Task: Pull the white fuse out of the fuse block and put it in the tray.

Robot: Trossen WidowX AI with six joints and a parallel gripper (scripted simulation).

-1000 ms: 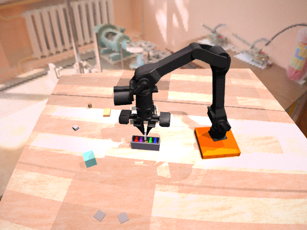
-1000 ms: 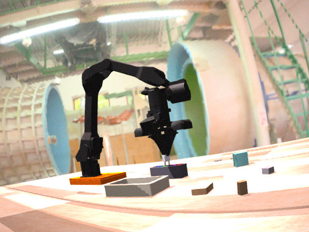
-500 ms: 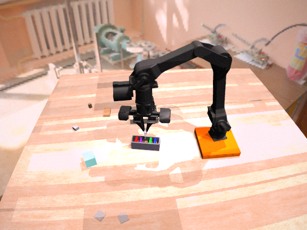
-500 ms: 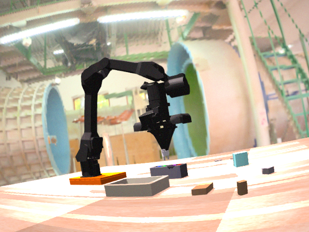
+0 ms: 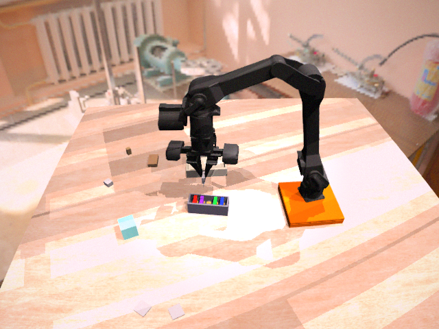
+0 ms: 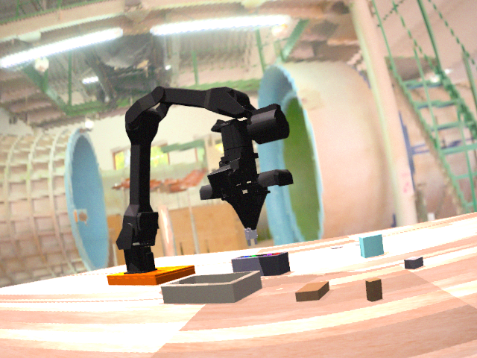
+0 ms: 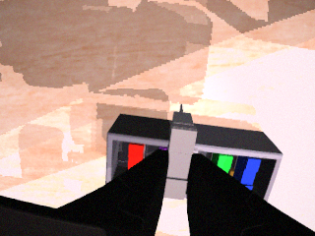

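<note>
Now: the tray 4 cm behind my gripper tip, 15 cm to the right of it and 9 cm below it. Also, from my gripper tip: tan block 14 cm ahead, 22 cm to the right, 9 cm below; small grey cube 29 cm ahead, 14 cm to the right, 9 cm below; white fuse 1 cm below.
</note>
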